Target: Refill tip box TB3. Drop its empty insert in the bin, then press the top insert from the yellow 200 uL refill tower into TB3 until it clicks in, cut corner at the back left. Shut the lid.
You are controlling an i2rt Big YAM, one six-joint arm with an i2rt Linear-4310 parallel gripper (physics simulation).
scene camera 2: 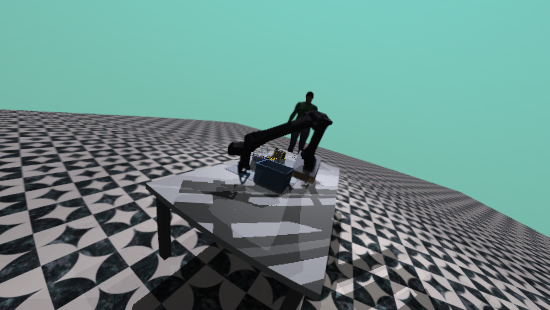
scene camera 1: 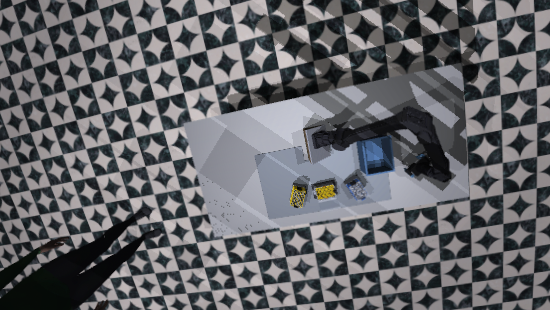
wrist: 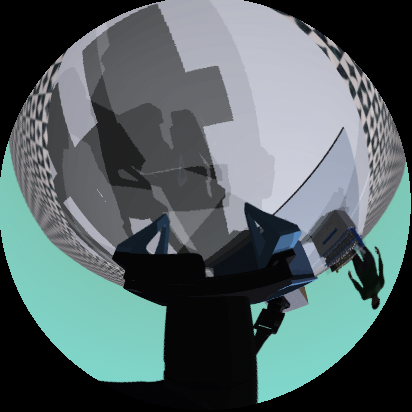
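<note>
My gripper (scene camera 1: 411, 169) (scene camera 2: 243, 176) (wrist: 204, 211) is open and empty, low above the table to the right of the blue bin (scene camera 1: 376, 168) (scene camera 2: 272, 175). In scene camera 1, a yellow-and-black item (scene camera 1: 298, 196), a yellow-topped item (scene camera 1: 325, 191) and a blue-and-white item (scene camera 1: 356, 188) stand in a row on the grey mat (scene camera 1: 275, 172). The blue-and-white one also shows at the right of the wrist view (wrist: 342, 245), away from the fingers. The labels are too small to read, so I cannot tell which is TB3 or the yellow tower, nor any insert's cut corner.
The bin stands between the gripper and the arm's base (scene camera 1: 322, 140) (scene camera 2: 309, 162). The base stands on a pale block with a brown side (scene camera 1: 306, 145) (scene camera 2: 304, 176). The table edge (scene camera 1: 425, 204) runs close to the gripper. A person (scene camera 1: 95, 245) (scene camera 2: 305, 112) stands beyond the table.
</note>
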